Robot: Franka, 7 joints.
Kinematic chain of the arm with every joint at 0, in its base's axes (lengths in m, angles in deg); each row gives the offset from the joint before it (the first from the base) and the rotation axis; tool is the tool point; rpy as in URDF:
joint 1: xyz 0 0 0.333 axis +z
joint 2: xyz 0 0 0 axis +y
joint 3: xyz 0 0 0.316 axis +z
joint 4: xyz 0.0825 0 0 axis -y
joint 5: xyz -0.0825 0 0.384 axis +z
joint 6: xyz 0 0 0 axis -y
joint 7: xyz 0.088 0 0 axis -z
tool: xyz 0 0 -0.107 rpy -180 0 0
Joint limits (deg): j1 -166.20..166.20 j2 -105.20..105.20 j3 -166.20..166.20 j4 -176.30..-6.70 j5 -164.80..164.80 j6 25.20..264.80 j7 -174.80..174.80
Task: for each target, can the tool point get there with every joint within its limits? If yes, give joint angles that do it. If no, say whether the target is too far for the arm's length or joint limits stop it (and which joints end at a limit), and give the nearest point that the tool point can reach.
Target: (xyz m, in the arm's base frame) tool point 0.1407 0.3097 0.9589
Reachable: yes | joints -9.60 23.73 99.98 -43.32 54.79 56.59 114.65
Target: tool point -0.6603 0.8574 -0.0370
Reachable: no: too far | nearest point -0.4953 0.6431 0.0555 | short by 0.286 m
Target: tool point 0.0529 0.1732 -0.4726
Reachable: no: joint limits stop it (at a limit: joint 2) | nearest point 0.0584 0.1912 -0.3542 | short by 0.120 m
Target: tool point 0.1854 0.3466 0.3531
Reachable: yes | joints -52.34 45.77 98.75 -160.60 127.08 100.76 67.86
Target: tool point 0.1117 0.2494 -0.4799
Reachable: no: joint limits stop it (at a limit: joint 2) | nearest point 0.1125 0.2511 -0.3607 | short by 0.119 m
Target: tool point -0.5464 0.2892 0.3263
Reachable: yes | joints 34.63 -45.87 114.86 -108.91 -56.99 117.21 140.87
